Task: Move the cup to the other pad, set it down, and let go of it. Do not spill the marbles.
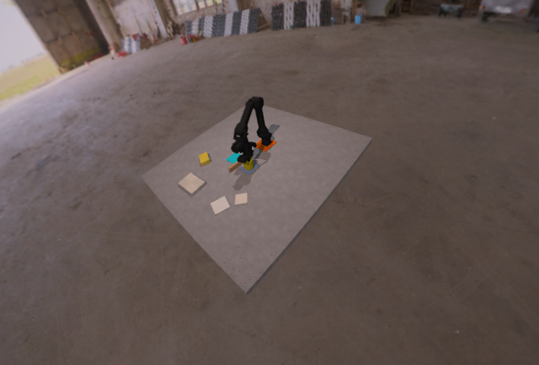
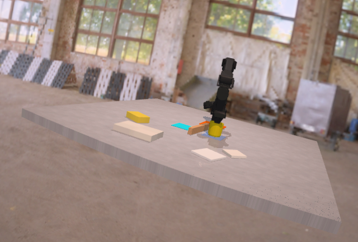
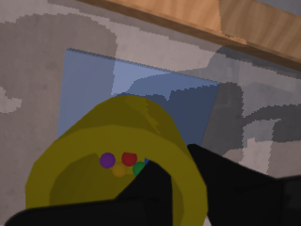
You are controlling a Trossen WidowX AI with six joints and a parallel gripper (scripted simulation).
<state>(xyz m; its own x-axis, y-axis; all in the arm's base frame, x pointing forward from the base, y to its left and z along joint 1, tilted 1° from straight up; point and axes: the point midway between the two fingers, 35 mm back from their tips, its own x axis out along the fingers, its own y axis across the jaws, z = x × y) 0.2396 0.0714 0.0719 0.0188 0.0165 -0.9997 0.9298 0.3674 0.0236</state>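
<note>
The cyan pad is 2 cm ahead of my gripper tip, 16 cm to the right of it and 4 cm below it. Round my gripper tip: wooden bar: 2 cm ahead, 7 cm to the right, 3 cm below; then yellow cup: 2 cm ahead, 1 cm to the left; then thick beige slab: 38 cm ahead, 21 cm to the right, 2 cm below.
</note>
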